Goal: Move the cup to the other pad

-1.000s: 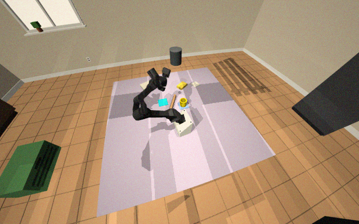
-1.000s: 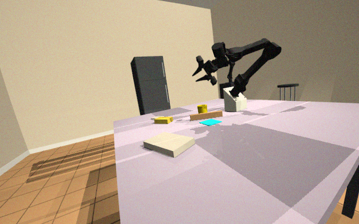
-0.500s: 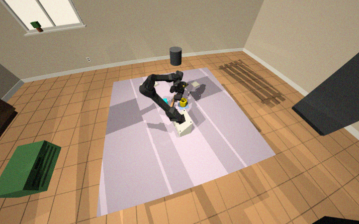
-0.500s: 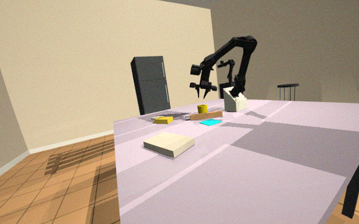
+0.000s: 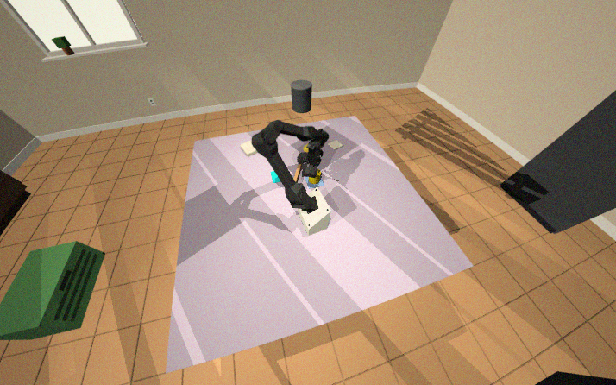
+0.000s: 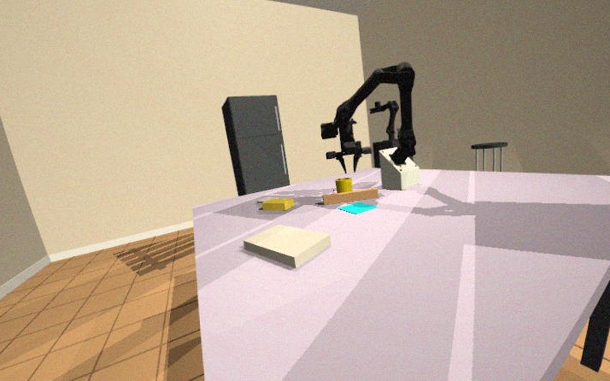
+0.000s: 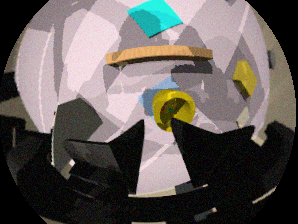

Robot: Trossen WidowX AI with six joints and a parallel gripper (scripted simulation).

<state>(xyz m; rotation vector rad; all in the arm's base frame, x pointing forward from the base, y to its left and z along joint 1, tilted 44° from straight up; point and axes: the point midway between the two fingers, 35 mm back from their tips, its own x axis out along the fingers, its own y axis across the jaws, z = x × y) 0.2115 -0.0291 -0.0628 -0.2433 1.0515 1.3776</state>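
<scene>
Right now the yellow cup is 6 cm below my gripper tip, 2 cm to the right of it and 2 cm ahead of it. From my gripper tip the other things lie so: teal pad: 18 cm to the left, 11 cm ahead, 10 cm below; wooden bar: 9 cm below, 8 cm to the left, 7 cm ahead; light blue pad: 10 cm below, 2 cm to the right, 2 cm ahead.
</scene>
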